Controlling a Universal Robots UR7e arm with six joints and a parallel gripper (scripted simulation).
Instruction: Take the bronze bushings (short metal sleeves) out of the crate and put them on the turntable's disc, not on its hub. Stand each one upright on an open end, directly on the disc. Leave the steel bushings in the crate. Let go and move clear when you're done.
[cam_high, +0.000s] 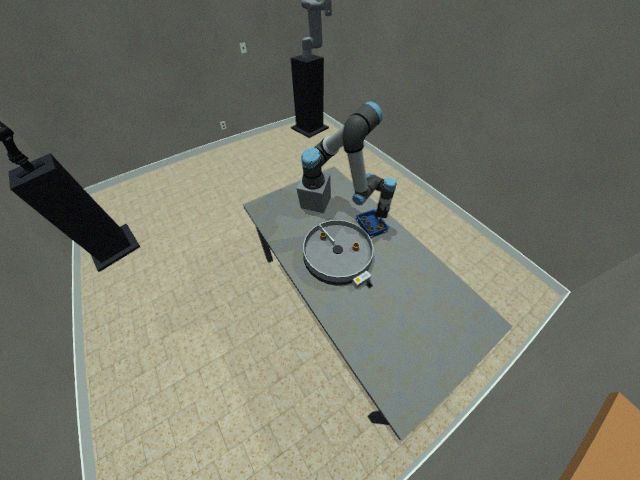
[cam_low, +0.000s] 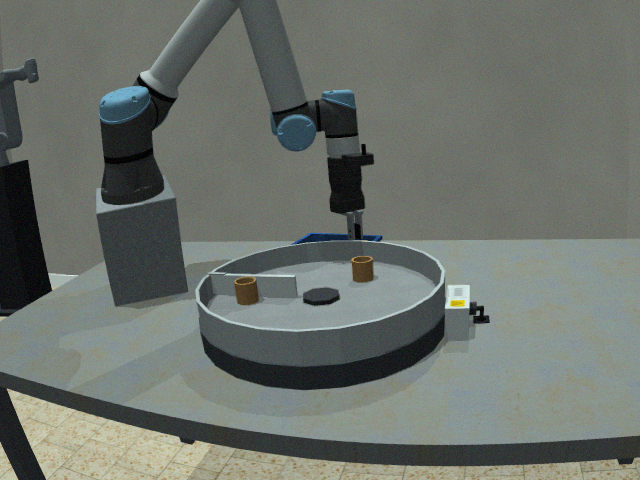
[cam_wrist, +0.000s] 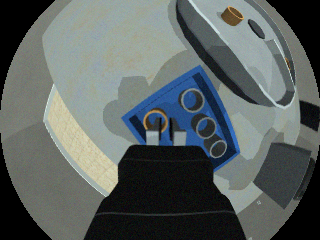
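The blue crate is 5 cm behind my hand and 5 cm below it. Round my hand: turntable disc: 6 cm behind, 35 cm to the right, 2 cm below.
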